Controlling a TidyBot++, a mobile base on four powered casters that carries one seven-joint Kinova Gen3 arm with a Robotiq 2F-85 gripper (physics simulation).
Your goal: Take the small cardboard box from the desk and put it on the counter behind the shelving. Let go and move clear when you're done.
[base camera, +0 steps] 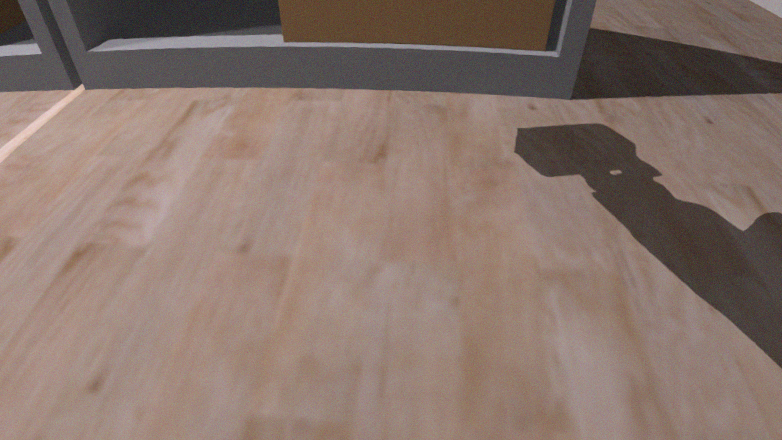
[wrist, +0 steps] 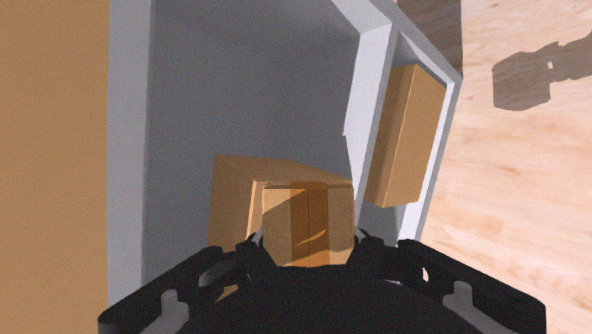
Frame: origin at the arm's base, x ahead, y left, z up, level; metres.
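Where they show: gripper, fingertip midpoint: (wrist: 307, 236).
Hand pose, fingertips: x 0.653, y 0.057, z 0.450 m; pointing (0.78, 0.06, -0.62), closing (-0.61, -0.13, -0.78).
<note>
Each offset is from my fingertips to the centre of the thing. Level surfaces: height alone.
The small cardboard box @(0.007 m back, 0.001 m right, 0.006 m up) (wrist: 308, 225), with a darker tape strip down its middle, is between the fingertips in the wrist view. My gripper (wrist: 307, 236) is shut on it and holds it in front of grey shelving (wrist: 129, 150) that also shows at the top of the base camera view (base camera: 328, 68). The gripper does not show in the base camera view, though a shadow of the arm falls on the floor there. The counter and the desk do not show in either view.
A larger cardboard box @(0.366 m ahead, 0.186 m left, 0.178 m down) (wrist: 227, 200) is in the shelving behind the held box. Another carton @(0.322 m ahead, 0.161 m right, 0.636 m down) (wrist: 417, 140) (base camera: 415, 21) is in a shelf compartment. A large brown surface (wrist: 52, 150) fills the left of the wrist view. Wooden floor @(0.847 m down) (base camera: 328, 273) (wrist: 525, 200) lies in front of the shelving.
</note>
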